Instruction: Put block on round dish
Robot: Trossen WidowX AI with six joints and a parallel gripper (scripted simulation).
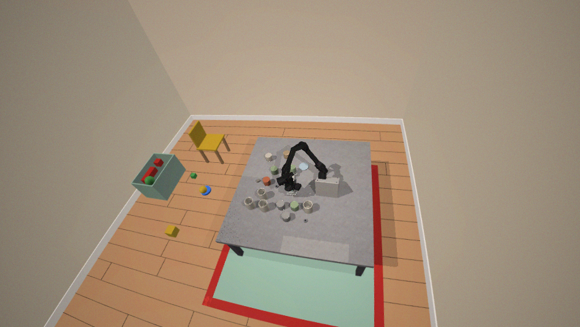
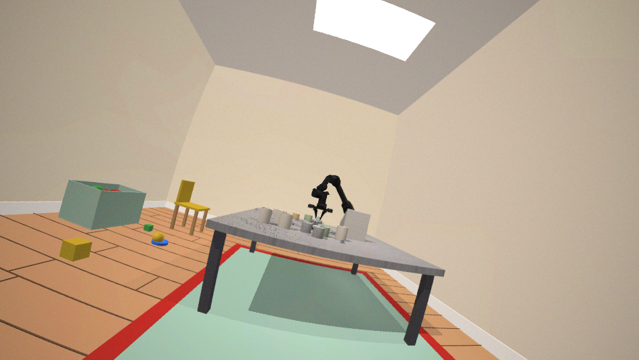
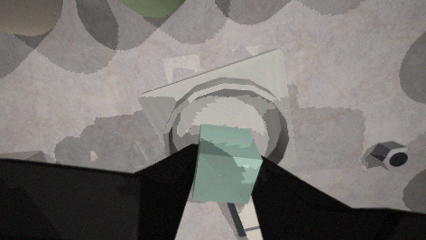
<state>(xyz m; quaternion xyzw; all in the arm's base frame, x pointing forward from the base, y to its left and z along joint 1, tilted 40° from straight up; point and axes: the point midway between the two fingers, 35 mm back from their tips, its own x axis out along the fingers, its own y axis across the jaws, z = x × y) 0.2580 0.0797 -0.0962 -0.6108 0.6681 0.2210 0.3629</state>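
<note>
The pale blue round dish is 35 cm to the right of my gripper tip, 9 cm below it and 2 cm behind it. From my gripper tip the other things lie so: pale mint block 1 cm above; orange cup 28 cm ahead, 10 cm to the right, 5 cm below.
</note>
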